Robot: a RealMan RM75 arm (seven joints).
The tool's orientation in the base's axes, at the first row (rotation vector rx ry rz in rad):
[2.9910, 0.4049, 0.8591]
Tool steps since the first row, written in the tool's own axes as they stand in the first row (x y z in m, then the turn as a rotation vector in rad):
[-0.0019, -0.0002, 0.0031, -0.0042, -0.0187, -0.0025]
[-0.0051, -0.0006, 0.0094, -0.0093, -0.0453, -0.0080]
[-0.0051, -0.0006, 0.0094, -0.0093, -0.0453, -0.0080]
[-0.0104, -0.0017, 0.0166, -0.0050, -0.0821, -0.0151]
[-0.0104, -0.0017, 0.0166, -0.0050, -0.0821, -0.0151]
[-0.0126, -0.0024, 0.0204, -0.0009, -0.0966, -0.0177]
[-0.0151, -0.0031, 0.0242, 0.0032, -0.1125, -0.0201]
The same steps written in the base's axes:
[0.0000, -0.0001, -0.0036, -0.0093, 0.0169, -0.0014]
[0.0006, 0.0000, -0.0107, -0.0229, 0.0410, -0.0014]
[0.0006, 0.0000, -0.0107, -0.0229, 0.0410, -0.0014]
[-0.0002, 0.0002, -0.0197, -0.0321, 0.0771, 0.0042]
[-0.0002, 0.0002, -0.0197, -0.0321, 0.0771, 0.0042]
[-0.0002, 0.0006, -0.0241, -0.0336, 0.0920, 0.0074]
[-0.0005, 0.0009, -0.0287, -0.0354, 0.1082, 0.0104]

